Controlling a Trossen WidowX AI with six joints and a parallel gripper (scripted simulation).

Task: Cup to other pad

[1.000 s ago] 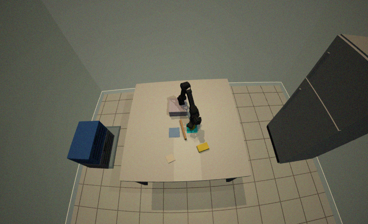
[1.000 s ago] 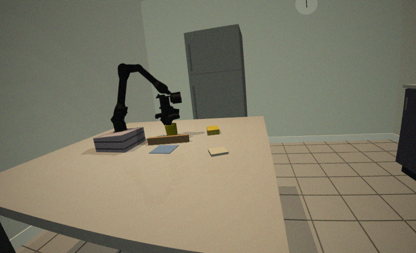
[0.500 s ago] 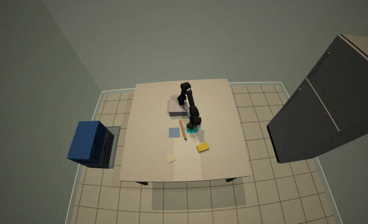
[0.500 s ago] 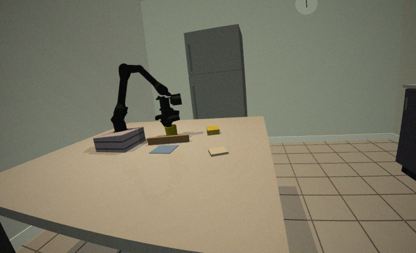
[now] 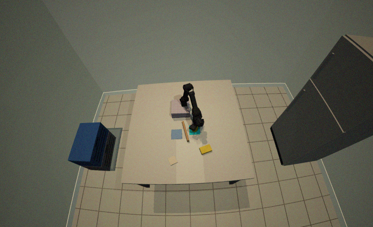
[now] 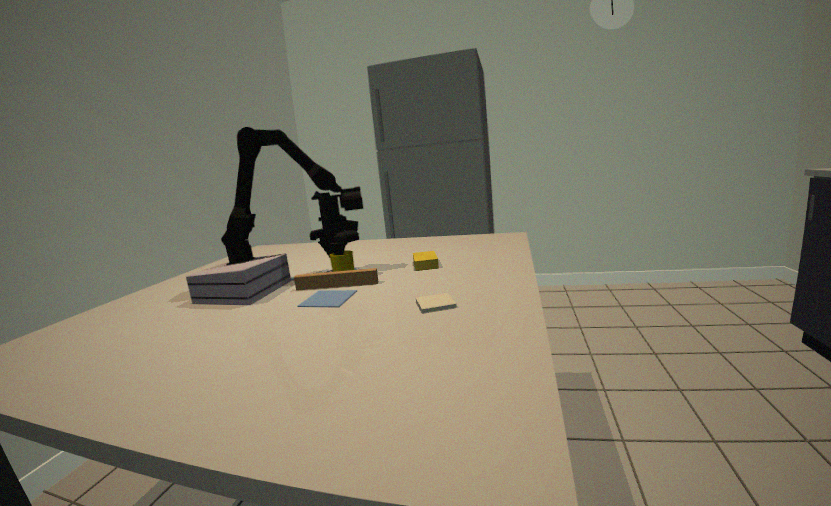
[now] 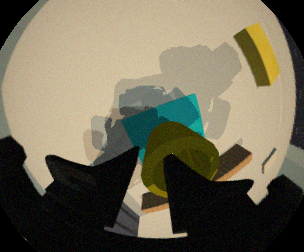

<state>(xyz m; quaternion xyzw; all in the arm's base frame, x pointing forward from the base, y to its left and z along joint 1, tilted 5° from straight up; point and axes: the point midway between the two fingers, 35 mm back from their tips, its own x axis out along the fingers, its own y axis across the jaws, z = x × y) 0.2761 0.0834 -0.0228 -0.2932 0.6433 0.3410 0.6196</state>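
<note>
The teal pad lies 20 mm ahead of my gripper tip, 20 mm to the right of it and 50 mm below it. Round my gripper tip: wooden stick 30 mm ahead, 120 mm to the right, 30 mm below; then cream block 320 mm ahead, 290 mm to the right, 30 mm below.
</note>
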